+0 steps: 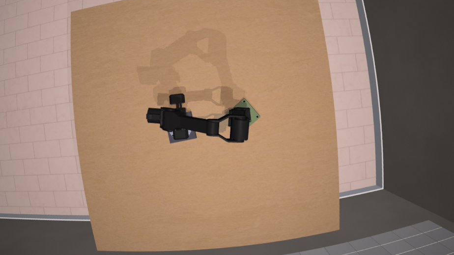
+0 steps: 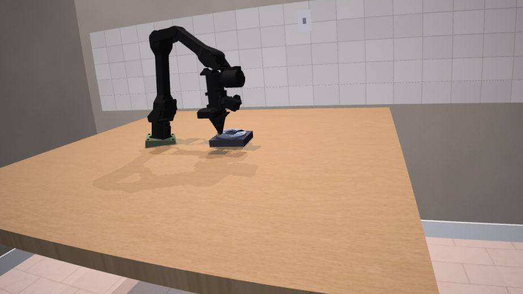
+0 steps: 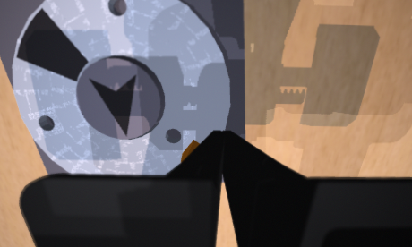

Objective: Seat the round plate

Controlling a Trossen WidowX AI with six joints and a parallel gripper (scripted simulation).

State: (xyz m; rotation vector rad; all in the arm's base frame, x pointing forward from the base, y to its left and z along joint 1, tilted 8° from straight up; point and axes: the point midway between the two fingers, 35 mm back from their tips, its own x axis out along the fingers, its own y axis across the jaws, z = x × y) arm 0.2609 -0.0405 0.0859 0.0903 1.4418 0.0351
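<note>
The round plate is 2 cm ahead of my hand, 5 cm to the left of it and 4 cm below it. Also, from my hand: dark square base (2 cm ahead, 5 cm to the left, 6 cm below); then raised centre hub (2 cm ahead, 5 cm to the left, 4 cm below).
</note>
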